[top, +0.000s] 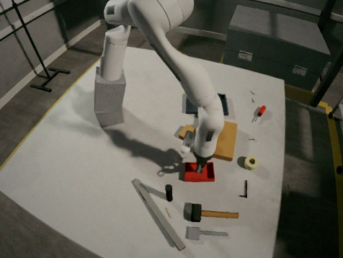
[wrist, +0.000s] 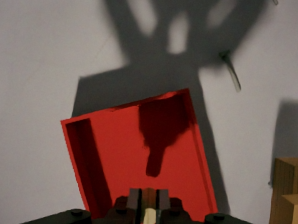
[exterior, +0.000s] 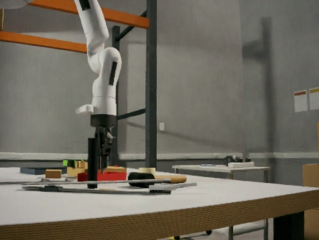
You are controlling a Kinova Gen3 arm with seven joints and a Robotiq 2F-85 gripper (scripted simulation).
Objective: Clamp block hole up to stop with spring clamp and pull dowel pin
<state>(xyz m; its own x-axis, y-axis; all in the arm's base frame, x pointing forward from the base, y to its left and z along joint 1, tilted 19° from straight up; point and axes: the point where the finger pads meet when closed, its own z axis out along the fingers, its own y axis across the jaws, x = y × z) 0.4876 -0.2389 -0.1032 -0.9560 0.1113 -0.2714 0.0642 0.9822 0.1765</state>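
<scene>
Right now the red tray is 50 mm below my hand. From my hand the other things lie so: pale wooden block (180 mm to the left, 10 mm below, 10 mm ahead); then wooden bench board (190 mm to the left, 60 mm ahead, 30 mm below); then dowel pin (20 mm below).
</scene>
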